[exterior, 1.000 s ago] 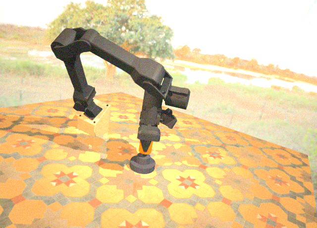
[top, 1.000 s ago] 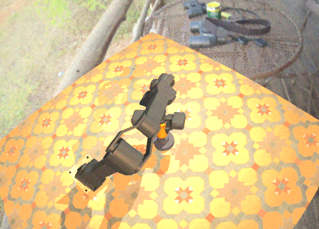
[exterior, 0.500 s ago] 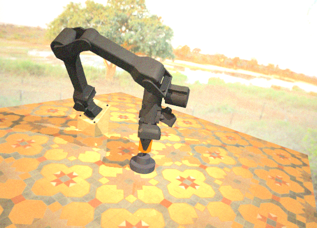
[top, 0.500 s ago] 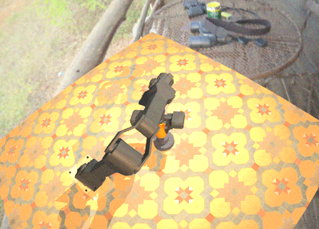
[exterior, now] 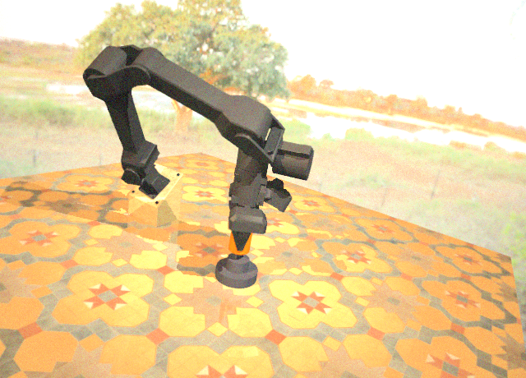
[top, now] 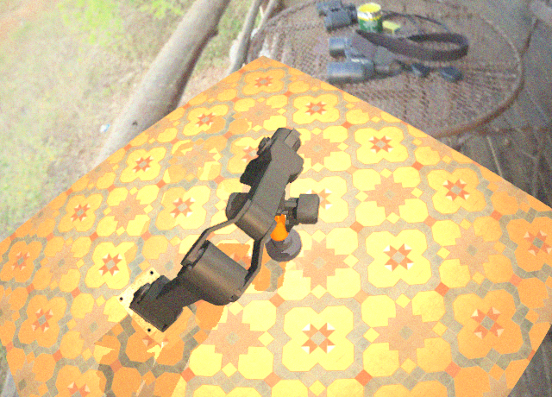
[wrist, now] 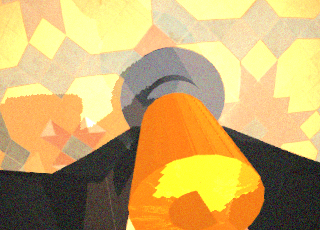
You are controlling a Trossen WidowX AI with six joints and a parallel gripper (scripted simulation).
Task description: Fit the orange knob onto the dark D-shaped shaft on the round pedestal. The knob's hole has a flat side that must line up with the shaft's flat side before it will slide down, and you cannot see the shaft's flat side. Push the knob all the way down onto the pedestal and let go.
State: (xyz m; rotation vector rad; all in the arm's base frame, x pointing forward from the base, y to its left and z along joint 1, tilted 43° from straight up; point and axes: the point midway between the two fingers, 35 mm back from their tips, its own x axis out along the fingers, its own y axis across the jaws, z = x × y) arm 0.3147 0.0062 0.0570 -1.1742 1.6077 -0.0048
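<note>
The round pedestal is 4 cm below my gripper tip. Also, from my gripper tip: orange knob (2 cm above).
</note>
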